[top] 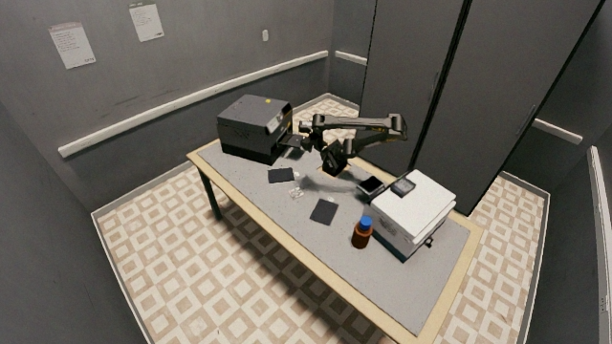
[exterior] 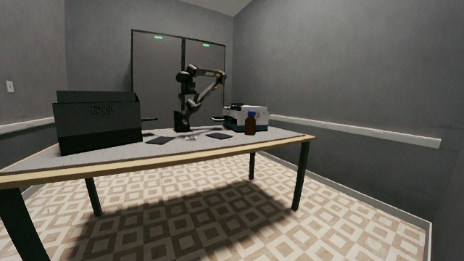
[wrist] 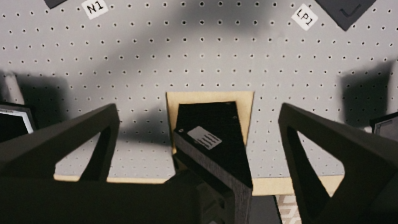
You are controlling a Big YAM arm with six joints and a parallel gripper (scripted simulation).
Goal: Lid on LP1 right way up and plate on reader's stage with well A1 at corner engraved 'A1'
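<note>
My hand is 120 mm past the dark lid, 310 mm to the right of it and 120 mm above it. From my hand the other things lie so: LP1 label: 150 mm to the right, 230 mm below; then dark flat pad: 140 mm ahead, 170 mm to the left, 230 mm below; then white multi-well plate: 120 mm behind, 310 mm to the left, 130 mm below.
</note>
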